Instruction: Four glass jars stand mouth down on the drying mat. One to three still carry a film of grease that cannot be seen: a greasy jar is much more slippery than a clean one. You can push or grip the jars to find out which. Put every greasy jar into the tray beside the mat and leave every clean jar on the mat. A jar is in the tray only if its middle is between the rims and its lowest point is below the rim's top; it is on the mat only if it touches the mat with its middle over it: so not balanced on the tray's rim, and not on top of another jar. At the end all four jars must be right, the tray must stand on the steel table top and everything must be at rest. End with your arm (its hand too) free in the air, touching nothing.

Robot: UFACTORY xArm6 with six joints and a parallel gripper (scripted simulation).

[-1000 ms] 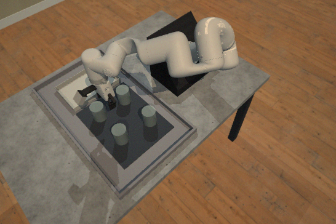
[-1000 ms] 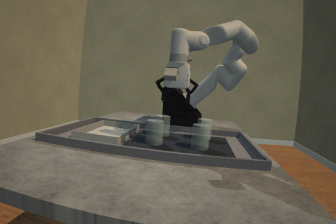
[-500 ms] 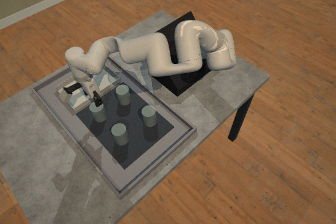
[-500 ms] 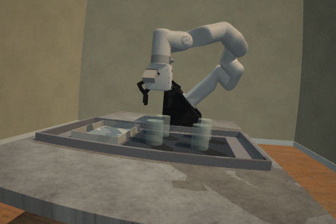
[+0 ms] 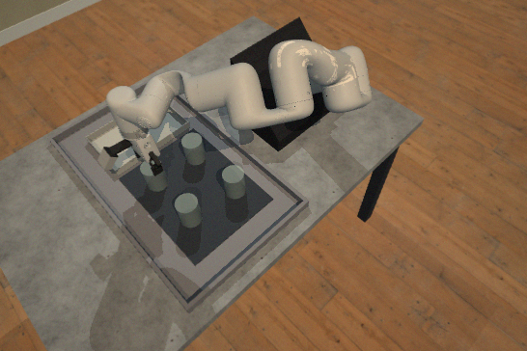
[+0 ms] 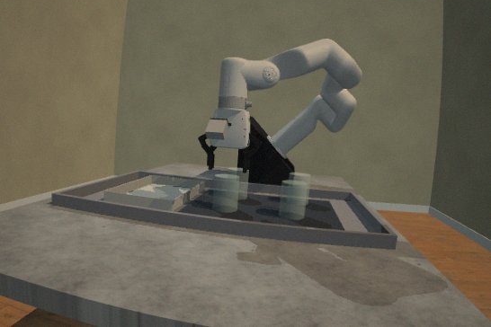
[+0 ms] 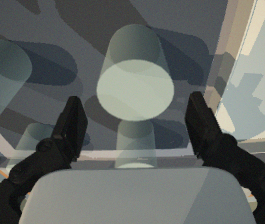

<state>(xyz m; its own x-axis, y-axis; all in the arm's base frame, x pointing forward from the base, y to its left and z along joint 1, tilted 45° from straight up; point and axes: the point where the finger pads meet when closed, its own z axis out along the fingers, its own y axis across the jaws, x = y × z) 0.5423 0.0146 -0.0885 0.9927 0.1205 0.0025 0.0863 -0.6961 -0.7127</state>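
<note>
The dark mat is 120 mm below my hand, 90 mm to the left of it and 80 mm behind it. Also, from my hand: cream tray 230 mm to the right, 110 mm below, 50 mm behind.
</note>
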